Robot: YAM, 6 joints.
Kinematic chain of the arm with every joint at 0, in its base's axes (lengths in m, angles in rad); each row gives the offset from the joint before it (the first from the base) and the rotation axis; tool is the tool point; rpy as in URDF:
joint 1: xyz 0 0 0.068 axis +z
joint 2: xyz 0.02 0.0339 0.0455 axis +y
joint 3: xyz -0.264 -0.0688 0 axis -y
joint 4: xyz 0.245 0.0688 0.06 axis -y
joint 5: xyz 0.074 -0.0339 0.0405 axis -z
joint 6: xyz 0.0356 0 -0.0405 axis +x
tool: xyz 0 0 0 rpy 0 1.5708 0
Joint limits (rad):
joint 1: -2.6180..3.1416
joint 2: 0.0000..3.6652
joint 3: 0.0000..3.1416
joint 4: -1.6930..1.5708
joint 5: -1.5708..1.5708
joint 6: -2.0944..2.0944
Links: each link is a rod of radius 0.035 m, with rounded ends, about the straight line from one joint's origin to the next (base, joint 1, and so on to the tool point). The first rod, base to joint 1, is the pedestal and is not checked.
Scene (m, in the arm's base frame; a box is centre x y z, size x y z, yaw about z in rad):
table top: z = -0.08
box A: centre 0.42 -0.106 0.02 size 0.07 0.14 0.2 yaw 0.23
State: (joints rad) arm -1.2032 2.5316 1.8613 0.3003 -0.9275 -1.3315
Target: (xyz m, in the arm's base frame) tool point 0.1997 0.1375 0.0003
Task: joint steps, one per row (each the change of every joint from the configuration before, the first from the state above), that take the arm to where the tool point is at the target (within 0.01 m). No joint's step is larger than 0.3 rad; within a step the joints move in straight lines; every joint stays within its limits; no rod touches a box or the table.
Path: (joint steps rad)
1: 0.1836 -0.0872 -0.2666 -0.1068 -0.0058 -0.0081
2: 0.1837 -0.0873 -0.2666 -0.1069 -0.0059 -0.0081
3: 0.1836 -0.0872 -0.2666 -0.1068 -0.0058 -0.0080
4: 0.1837 -0.0873 -0.2666 -0.1068 -0.0059 -0.0081
5: 0.1836 -0.0872 -0.2666 -0.1068 -0.0058 -0.0081
6: 0.2514 0.0279 0.0461 0.0405 -0.0610 0.0135
7: 0.2514 0.0280 0.0462 0.0406 -0.0610 0.0134
8: 0.2514 0.0279 0.0461 0.0406 -0.0610 0.0135

